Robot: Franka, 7 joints.
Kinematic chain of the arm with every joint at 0, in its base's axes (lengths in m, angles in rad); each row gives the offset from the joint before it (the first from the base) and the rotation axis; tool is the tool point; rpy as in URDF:
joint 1: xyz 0 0 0.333 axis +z
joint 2: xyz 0 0 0 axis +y
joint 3: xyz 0 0 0.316 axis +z
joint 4: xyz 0.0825 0 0 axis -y
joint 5: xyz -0.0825 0 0.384 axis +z
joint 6: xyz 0 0 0 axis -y
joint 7: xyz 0.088 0 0 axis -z
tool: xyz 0 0 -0.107 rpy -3.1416 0 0
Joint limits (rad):
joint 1: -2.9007..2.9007
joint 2: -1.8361..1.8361
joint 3: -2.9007..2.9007
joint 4: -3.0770..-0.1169
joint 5: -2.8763..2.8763
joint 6: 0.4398..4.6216
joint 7: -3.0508..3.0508
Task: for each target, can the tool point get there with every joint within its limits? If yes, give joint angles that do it. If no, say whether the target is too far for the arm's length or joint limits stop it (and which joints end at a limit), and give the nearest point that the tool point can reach.
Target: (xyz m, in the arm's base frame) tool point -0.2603 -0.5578 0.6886
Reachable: yes | joints 0.1783 -1.3157 -1.0831 -1.3322 -0.1308 1.8122 1.2132
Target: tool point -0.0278 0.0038 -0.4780
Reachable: no: joint limits stop it (at a limit: joint 1, joint 2) | nearest point -0.0866 0.0189 -0.3238 | short by 0.166 m
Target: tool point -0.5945 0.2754 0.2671
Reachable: yes | joints 0.5412 -1.2591 1.9126 -1.5256 -0.1789 1.7250 -1.7922
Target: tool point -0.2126 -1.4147 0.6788
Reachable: no: too far | nearest point -0.1239 -0.8246 0.5346 | short by 0.614 m
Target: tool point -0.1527 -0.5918 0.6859
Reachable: yes | joints -0.5887 0.8011 -1.7407 -1.4770 -0.2447 2.0257 2.3466
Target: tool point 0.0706 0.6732 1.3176
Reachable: no: too far | nearest point 0.0507 0.4834 1.0399 | short by 0.337 m
